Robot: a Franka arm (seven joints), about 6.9 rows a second.
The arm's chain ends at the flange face. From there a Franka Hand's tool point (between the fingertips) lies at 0.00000 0.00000 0.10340 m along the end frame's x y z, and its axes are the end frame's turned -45 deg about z.
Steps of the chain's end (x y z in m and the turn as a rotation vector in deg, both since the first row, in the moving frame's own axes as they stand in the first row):
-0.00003 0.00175 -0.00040 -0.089 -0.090 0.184
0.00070 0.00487 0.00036 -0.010 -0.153 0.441
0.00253 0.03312 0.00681 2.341 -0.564 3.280
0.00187 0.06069 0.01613 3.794 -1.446 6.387
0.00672 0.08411 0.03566 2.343 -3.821 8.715
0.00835 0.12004 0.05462 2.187 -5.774 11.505
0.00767 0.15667 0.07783 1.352 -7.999 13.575
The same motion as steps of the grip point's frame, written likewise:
-0.00149 0.00121 -0.00040 0.001 -0.127 0.184
-0.00316 0.00376 0.00036 0.101 -0.115 0.441
-0.01926 0.02157 0.00672 2.054 1.257 3.280
-0.03823 0.03774 0.01587 3.705 1.660 6.387
-0.05600 0.05626 0.03534 4.359 -1.045 8.715
-0.08250 0.08026 0.05402 5.629 -2.536 11.505
-0.11233 0.10343 0.07680 6.612 -4.700 13.575

